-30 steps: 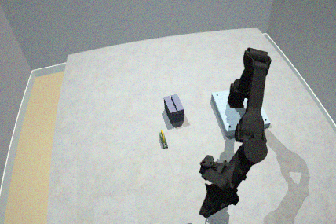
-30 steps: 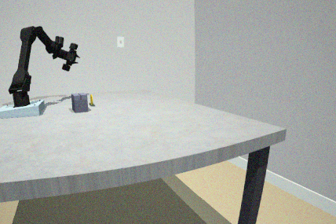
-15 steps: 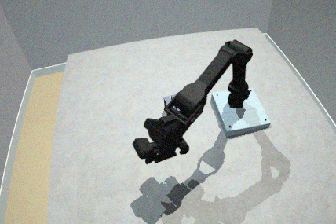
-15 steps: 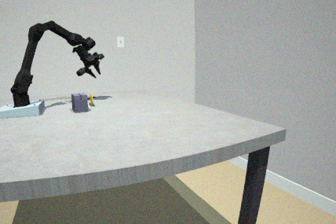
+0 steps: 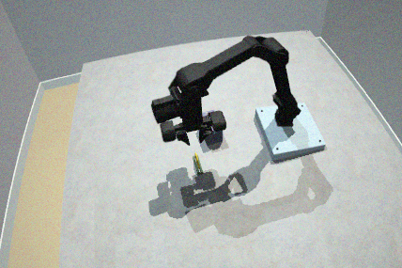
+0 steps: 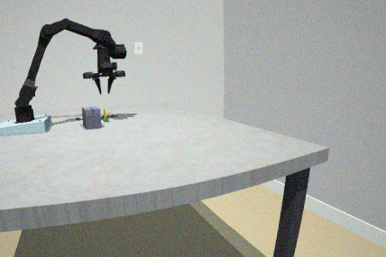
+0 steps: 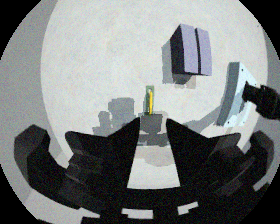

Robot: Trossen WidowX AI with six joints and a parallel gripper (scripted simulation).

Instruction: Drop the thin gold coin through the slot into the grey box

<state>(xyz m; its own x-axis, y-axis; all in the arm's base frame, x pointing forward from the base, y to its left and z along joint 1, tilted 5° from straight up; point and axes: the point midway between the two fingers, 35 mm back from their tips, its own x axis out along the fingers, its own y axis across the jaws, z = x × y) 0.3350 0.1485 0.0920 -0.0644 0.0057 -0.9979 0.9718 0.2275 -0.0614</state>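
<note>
The gold coin is 9 cm below my gripper tip and 1 cm to the left of it.
</note>
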